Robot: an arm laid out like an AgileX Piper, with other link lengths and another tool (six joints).
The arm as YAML. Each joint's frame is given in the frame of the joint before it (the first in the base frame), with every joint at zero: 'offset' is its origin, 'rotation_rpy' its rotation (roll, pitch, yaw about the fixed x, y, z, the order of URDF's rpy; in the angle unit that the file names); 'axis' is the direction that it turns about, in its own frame. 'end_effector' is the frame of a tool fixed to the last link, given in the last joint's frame.
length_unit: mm
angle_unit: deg
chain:
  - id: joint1
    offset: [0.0, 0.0, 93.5]
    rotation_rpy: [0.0, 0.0, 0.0]
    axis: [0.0, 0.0, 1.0]
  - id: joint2
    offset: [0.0, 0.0, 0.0]
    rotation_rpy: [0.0, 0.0, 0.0]
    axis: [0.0, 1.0, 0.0]
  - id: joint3
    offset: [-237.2, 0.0, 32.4]
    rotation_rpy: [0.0, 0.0, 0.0]
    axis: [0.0, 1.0, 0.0]
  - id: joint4
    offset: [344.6, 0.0, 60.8]
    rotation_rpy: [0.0, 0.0, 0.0]
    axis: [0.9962, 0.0, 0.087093]
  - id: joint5
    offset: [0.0, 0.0, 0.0]
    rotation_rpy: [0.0, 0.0, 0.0]
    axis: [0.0, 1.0, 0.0]
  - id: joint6
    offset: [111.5, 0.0, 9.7]
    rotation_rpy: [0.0, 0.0, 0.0]
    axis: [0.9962, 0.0, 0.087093]
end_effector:
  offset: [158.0, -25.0, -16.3]
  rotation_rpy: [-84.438, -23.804, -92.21]
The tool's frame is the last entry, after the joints.
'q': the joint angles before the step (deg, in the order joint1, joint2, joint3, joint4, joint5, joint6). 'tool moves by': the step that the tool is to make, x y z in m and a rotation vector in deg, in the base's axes. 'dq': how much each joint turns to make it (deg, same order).
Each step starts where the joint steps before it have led.
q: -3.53, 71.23, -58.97, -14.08, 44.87, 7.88
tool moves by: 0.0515, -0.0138, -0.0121, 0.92, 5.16, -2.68
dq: -1.06, 18.39, -18.04, 0.45, 5.09, 0.45
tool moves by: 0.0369, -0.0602, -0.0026, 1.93, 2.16, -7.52
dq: -6.49, 15.87, -19.39, 2.05, 5.98, -0.56
